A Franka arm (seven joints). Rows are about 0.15 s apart.
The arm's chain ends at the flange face. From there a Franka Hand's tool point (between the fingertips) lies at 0.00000 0.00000 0.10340 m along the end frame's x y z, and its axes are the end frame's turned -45 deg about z.
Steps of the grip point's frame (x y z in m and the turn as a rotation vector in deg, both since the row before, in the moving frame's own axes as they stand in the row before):
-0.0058, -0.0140, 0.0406, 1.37, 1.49, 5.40
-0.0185, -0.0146, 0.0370, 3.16, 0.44, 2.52
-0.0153, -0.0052, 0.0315, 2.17, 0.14, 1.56
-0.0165, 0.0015, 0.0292, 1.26, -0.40, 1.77
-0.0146, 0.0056, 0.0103, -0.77, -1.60, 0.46
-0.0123, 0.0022, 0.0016, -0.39, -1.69, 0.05
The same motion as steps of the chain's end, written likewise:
-0.0143, -0.0022, 0.0407, 2.02, 0.08, 5.40
-0.0200, 0.0074, 0.0372, 2.55, -1.92, 2.52
-0.0119, 0.0101, 0.0316, 1.63, -1.44, 1.56
-0.0085, 0.0139, 0.0292, 0.61, -1.17, 1.77
-0.0053, 0.0113, 0.0103, -1.68, -0.59, 0.46
-0.0055, 0.0076, 0.0016, -1.47, -0.92, 0.05

